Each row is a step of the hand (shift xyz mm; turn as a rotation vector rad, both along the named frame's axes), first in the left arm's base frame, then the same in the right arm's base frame.
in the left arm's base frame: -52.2 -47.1 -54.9 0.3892 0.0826 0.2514
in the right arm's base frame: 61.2 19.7 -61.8 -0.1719 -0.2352 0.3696
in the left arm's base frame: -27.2 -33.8 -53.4 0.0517 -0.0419 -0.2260
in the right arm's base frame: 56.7 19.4 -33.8 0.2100 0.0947 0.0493
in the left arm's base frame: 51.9 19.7 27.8 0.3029 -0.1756 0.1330
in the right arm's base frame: -23.7 -21.7 53.1 0.0597 -0.3109 0.2001
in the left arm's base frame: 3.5 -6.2 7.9 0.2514 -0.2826 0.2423
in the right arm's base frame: -1.7 -10.5 0.2 0.0302 -0.4362 0.1028
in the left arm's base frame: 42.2 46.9 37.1 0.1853 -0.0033 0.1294
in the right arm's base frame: -49.2 -5.2 53.9 -0.0636 -0.1478 0.1588
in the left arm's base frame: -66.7 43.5 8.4 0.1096 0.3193 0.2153
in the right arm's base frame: -45.3 48.2 -45.2 -0.3393 0.0494 0.2068
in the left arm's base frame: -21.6 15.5 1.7 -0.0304 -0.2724 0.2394
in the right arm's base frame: -14.7 17.2 -14.0 -0.0264 -0.3296 -0.1520
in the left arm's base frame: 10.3 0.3 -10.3 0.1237 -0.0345 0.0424
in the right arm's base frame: 9.7 3.1 10.4 0.0111 -0.0936 0.0970
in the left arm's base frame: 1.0 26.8 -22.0 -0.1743 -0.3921 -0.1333
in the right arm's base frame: 1.0 32.1 13.0 0.3077 -0.1292 -0.3009
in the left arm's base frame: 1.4 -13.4 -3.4 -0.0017 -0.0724 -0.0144
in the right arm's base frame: 11.0 -7.7 -3.6 0.0546 -0.0408 -0.0283
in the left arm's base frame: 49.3 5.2 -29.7 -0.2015 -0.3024 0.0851
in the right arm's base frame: 29.1 5.2 49.7 0.0793 -0.1943 -0.3086
